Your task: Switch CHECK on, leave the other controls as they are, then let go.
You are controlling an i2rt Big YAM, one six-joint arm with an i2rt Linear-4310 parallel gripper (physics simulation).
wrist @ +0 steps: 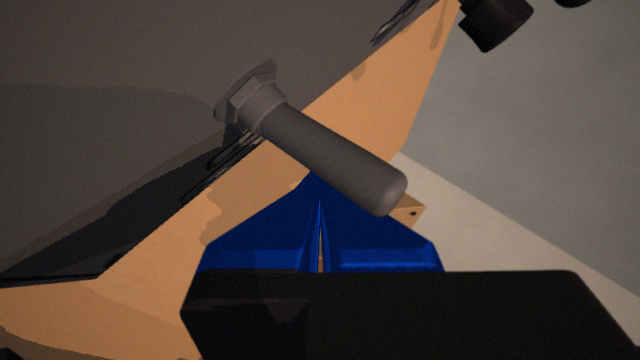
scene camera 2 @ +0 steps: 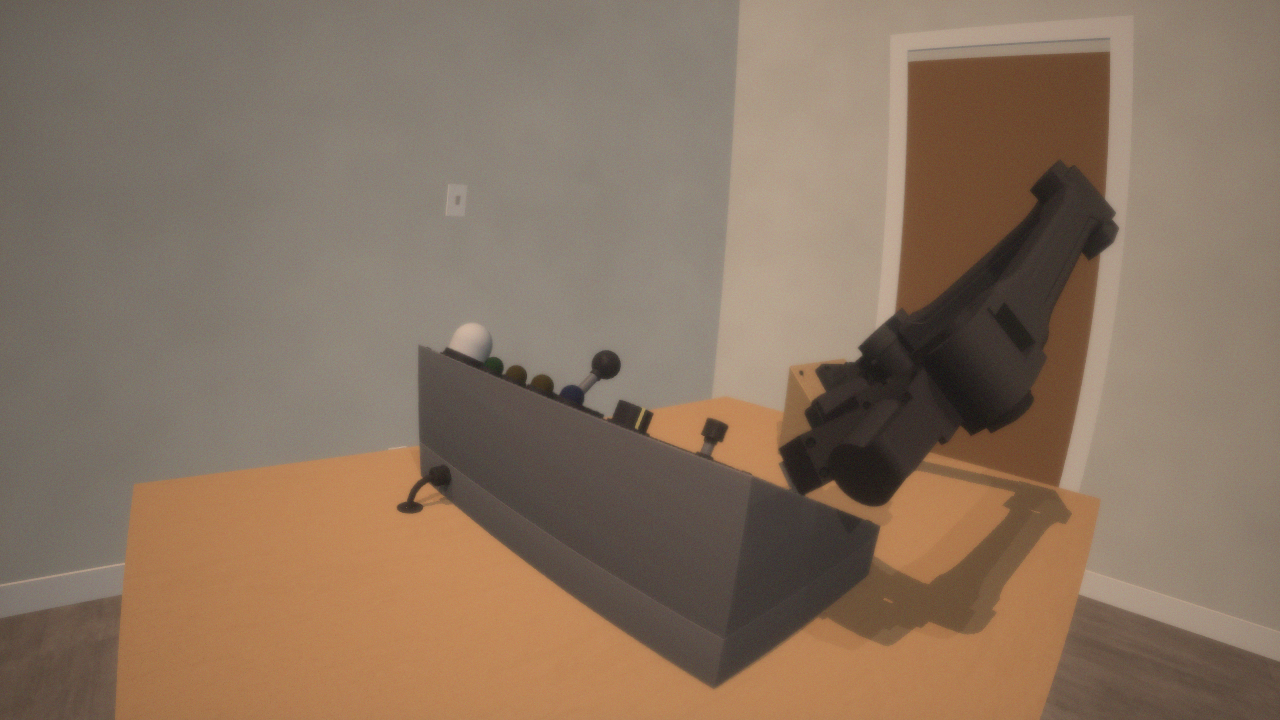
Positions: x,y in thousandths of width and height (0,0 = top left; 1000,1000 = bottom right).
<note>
I see my gripper (wrist: 501,499), a ball-topped lever (scene camera 2: 474,506) and a grey toggle lever (wrist: 588,518).
</note>
